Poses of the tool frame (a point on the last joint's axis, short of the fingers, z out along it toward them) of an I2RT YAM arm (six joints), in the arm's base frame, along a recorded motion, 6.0 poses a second.
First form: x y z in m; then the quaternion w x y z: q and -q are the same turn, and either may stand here.
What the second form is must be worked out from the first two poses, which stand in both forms.
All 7 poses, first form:
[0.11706 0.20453 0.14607 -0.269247 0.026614 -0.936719 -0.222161]
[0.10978 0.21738 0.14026 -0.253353 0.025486 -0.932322 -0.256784]
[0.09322 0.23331 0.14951 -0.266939 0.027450 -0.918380 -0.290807]
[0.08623 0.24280 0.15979 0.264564 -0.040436 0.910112 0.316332]
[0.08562 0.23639 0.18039 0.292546 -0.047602 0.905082 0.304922]
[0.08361 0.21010 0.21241 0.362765 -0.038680 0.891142 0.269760]
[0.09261 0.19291 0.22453 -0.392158 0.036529 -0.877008 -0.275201]
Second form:
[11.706 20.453 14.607 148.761 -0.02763 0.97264 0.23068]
[10.978 21.738 14.026 150.648 -0.02635 0.96377 0.26544]
[9.322 23.331 14.951 149.036 -0.02848 0.95296 0.30176]
[8.623 24.280 15.979 149.318 -0.04193 0.94374 0.32802]
[8.562 23.639 18.039 145.979 -0.04978 0.94649 0.31887]
[8.361 21.010 21.241 137.460 -0.04151 0.95628 0.28948]
[9.261 19.291 22.453 133.822 -0.03971 0.95337 0.29916]

